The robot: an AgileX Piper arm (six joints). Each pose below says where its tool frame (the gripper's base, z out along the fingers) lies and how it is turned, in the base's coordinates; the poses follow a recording.
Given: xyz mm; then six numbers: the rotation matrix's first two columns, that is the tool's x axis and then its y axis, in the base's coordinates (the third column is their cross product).
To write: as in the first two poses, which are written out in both.
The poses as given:
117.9, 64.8, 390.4, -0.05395, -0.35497, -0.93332, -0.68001, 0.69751, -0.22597
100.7, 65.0, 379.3, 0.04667, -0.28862, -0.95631, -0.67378, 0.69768, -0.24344
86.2, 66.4, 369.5, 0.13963, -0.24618, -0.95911, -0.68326, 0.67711, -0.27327
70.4, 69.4, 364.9, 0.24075, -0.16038, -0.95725, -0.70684, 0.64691, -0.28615
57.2, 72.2, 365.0, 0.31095, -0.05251, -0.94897, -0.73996, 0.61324, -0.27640
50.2, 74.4, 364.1, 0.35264, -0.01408, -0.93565, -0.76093, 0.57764, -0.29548
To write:
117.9, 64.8, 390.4, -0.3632, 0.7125, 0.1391, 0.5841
100.7, 65.0, 379.3, -0.3574, 0.6732, 0.1531, 0.6290
86.2, 66.4, 369.5, -0.3661, 0.6347, 0.1655, 0.6601
70.4, 69.4, 364.9, -0.3713, 0.5839, 0.1967, 0.6946
57.2, 72.2, 365.0, -0.3694, 0.5363, 0.2386, 0.7204
50.2, 74.4, 364.1, -0.3814, 0.5079, 0.2563, 0.7286

